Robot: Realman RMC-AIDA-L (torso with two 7-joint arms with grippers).
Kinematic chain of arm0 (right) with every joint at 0, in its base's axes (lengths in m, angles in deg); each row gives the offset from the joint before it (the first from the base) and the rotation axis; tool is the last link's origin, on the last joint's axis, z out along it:
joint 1: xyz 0 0 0.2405 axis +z
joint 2: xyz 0 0 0 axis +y
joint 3: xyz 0 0 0.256 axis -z
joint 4: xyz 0 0 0 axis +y
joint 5: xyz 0 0 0.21 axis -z
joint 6: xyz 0 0 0 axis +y
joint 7: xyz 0 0 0.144 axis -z
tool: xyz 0 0 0
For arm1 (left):
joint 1: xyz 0 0 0.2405 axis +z
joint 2: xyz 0 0 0 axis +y
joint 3: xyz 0 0 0.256 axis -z
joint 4: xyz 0 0 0 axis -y
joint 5: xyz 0 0 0.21 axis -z
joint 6: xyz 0 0 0 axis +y
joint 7: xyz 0 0 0.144 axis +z
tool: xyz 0 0 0
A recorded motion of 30 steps. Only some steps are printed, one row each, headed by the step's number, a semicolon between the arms.
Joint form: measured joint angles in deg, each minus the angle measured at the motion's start. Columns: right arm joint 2, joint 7, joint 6, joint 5, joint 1, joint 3, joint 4; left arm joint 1, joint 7, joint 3, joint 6, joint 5, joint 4, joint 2.
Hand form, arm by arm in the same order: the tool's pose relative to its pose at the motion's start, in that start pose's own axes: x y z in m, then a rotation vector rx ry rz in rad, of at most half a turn. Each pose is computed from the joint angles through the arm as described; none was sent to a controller.
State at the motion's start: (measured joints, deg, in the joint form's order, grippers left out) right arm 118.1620 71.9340 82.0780 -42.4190 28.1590 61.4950 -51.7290; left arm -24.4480 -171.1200 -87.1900 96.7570 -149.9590 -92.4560 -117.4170
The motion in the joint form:
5: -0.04 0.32 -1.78 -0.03 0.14 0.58 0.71; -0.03 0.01 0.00 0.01 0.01 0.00 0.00
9: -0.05 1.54 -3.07 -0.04 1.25 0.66 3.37; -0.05 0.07 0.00 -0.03 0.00 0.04 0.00
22: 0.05 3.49 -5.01 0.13 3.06 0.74 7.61; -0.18 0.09 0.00 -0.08 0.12 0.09 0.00
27: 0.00 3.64 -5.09 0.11 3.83 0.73 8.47; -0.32 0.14 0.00 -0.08 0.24 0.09 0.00
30: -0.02 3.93 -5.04 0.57 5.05 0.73 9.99; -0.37 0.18 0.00 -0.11 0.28 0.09 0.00
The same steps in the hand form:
5: -0.0002 -0.0026 0.0027 0.0185 0.0005 -0.0064; 0.0001 0.0001 -0.0001 -0.0001 0.0001 0.0006
9: -0.0007 -0.0030 0.0093 0.0103 0.0060 -0.0165; 0.0003 0.0000 0.0000 0.0001 0.0004 0.0016
22: -0.0012 -0.0024 0.0203 -0.0049 0.0180 -0.0339; 0.0010 0.0005 -0.0001 -0.0018 0.0020 0.0037
27: -0.0041 -0.0023 0.0218 -0.0115 0.0200 -0.0395; 0.0019 0.0012 -0.0004 -0.0035 0.0036 0.0069
30: -0.0070 -0.0012 0.0249 -0.0255 0.0329 -0.0497; 0.0022 0.0014 -0.0005 -0.0040 0.0047 0.0084

